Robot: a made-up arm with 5 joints.
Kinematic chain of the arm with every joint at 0, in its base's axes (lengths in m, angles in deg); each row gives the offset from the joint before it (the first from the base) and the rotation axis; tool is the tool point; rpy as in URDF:
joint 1: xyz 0 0 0.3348 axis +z
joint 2: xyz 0 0 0 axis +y
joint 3: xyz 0.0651 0 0.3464 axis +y
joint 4: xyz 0.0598 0 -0.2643 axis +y
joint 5: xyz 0.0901 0 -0.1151 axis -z
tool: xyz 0 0 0 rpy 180 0 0
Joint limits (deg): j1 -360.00..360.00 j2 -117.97..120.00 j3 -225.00..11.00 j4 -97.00..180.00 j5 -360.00..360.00
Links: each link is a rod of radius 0.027 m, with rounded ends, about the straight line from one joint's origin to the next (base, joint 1, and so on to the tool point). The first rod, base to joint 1, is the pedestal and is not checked.
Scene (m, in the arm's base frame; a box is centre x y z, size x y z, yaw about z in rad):
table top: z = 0
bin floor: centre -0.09 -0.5 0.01 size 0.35 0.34 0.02 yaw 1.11
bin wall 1: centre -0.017 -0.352 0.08 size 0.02 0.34 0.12 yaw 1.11
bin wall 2: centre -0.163 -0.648 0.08 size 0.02 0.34 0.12 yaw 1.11
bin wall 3: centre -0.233 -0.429 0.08 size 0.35 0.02 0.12 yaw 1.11
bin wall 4: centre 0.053 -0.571 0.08 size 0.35 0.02 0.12 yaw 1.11
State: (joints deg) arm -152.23 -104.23 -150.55 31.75 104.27
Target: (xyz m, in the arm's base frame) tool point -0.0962 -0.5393 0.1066
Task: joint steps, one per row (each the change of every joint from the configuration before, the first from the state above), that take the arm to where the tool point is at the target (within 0.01 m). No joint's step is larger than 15 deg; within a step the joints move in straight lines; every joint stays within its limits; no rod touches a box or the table.
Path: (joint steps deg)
1: -14.21 4.09 -8.27 -5.42 0.00
2: -14.21 4.08 -8.27 -5.43 0.00
3: -14.21 4.09 -8.28 -5.42 0.00
4: -14.21 4.08 -8.27 -5.43 0.00
5: -14.21 4.09 -8.27 -5.42 0.00
6: -14.21 4.08 -8.27 -5.43 0.00
7: -14.21 4.09 -8.28 -5.42 0.00
8: -14.20 4.08 -8.27 -5.42 0.00
9: -14.21 4.09 -8.27 -5.43 0.00
10: 0.00 -7.49 2.21 3.78 0.00
11: 0.00 -7.49 2.22 3.78 0.00

